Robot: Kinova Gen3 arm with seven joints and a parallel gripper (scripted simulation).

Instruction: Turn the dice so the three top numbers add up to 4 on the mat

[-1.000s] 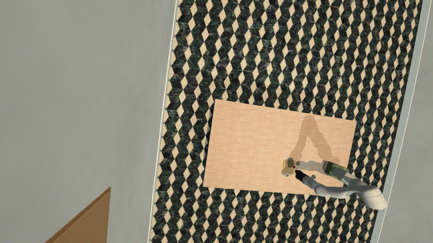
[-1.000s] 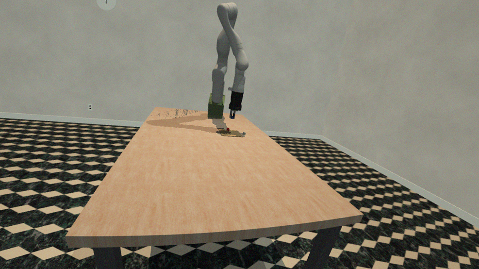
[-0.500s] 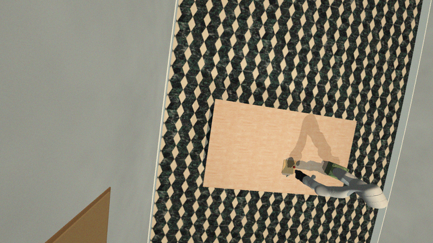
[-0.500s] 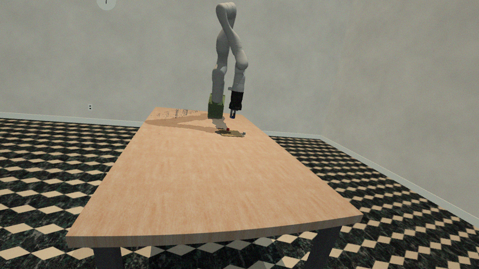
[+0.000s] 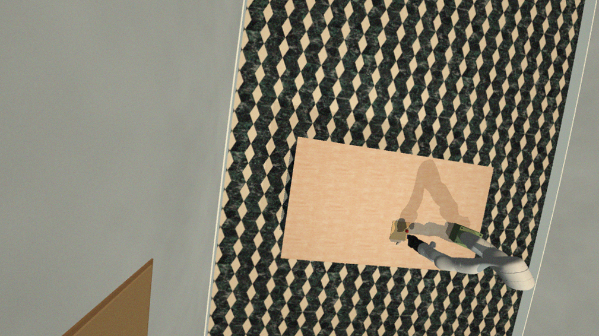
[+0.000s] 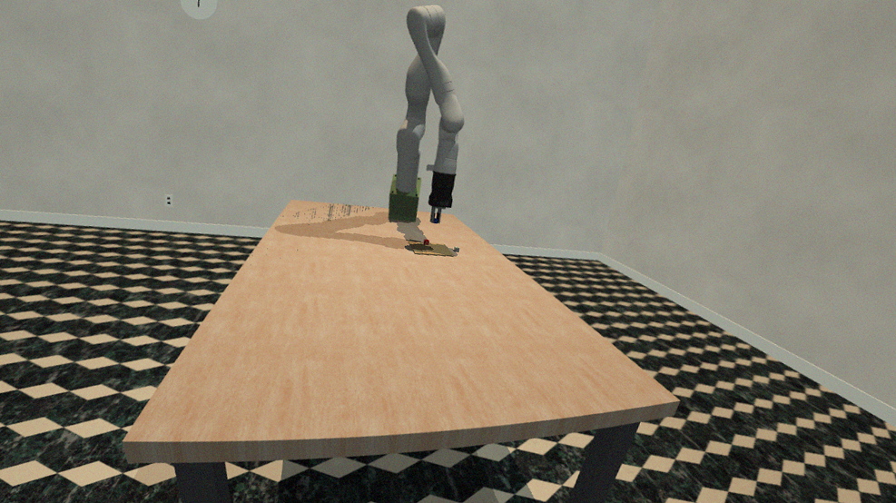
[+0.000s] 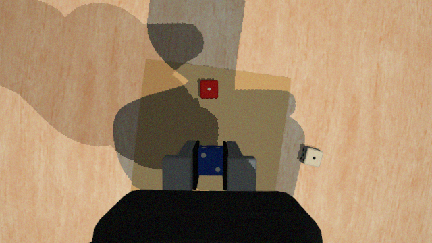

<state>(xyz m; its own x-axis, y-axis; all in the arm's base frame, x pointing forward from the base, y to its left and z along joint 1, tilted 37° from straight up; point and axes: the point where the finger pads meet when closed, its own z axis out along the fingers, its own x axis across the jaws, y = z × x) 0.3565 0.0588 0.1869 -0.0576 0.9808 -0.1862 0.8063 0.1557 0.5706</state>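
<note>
Now: the tan mat 12 cm below my hand. Also, from my hand: blue die 1 cm below; then red die 5 cm behind, 1 cm to the right, 11 cm below; then white die 1 cm ahead, 10 cm to the left, 11 cm below.
</note>
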